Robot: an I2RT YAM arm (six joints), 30 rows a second.
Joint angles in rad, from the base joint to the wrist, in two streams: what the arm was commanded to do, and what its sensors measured. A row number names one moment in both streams.
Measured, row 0:
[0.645, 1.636, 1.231, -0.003, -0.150, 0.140]
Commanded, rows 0 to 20:
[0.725, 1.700, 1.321, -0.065, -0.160, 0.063]
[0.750, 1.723, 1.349, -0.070, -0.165, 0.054]
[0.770, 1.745, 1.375, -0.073, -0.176, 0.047]
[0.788, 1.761, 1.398, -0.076, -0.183, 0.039]
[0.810, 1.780, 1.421, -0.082, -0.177, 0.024]
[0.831, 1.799, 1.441, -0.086, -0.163, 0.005]
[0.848, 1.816, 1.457, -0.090, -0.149, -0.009]
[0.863, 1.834, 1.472, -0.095, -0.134, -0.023]
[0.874, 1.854, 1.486, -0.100, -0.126, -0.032]
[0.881, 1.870, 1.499, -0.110, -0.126, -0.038]
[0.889, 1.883, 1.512, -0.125, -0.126, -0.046]
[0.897, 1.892, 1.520, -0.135, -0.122, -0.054]
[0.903, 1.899, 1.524, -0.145, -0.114, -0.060]
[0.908, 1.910, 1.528, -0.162, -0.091, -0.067]
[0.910, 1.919, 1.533, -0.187, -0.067, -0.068]
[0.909, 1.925, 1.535, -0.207, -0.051, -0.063]
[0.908, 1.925, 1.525, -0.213, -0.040, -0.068]
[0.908, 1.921, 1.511, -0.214, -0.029, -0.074]
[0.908, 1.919, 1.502, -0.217, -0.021, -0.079]
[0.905, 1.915, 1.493, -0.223, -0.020, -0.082]
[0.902, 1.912, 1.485, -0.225, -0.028, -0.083]
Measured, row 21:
[0.907, 1.921, 1.497, -0.187, -0.059, -0.065]
